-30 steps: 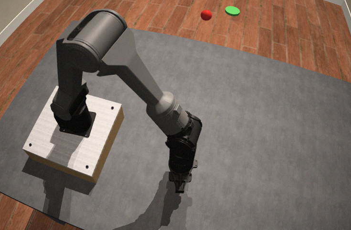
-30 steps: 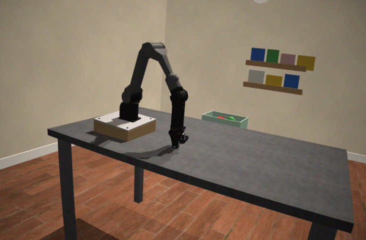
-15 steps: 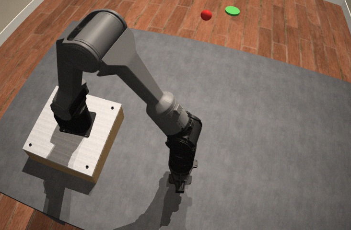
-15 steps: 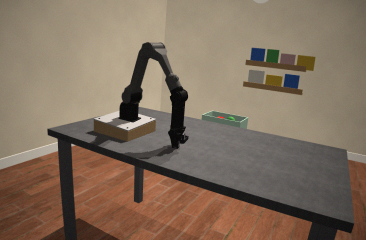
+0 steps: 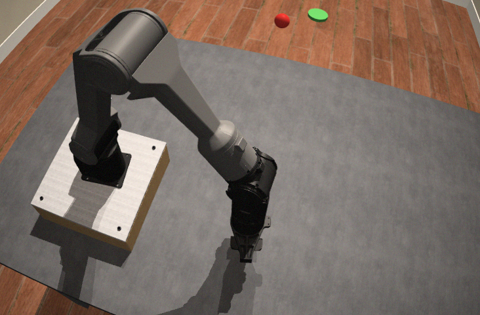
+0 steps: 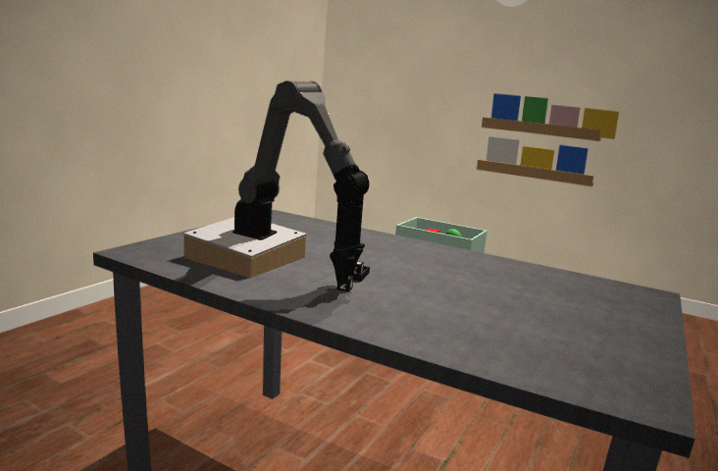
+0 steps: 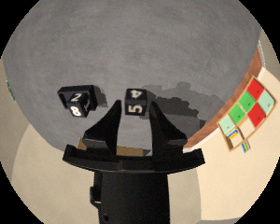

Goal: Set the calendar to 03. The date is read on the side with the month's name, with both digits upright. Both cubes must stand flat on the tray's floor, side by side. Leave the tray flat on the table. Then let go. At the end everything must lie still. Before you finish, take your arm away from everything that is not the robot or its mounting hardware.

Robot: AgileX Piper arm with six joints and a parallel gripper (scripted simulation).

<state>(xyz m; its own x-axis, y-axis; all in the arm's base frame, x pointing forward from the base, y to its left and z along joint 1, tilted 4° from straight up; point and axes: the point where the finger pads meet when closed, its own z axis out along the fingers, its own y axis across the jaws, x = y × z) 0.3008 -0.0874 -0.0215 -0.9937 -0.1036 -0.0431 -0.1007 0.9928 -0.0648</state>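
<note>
The black cube is 1 cm below my hand. From my hand the other things lie so: dark tray: 11 cm to the left, 2 cm below, 1 cm behind.
</note>
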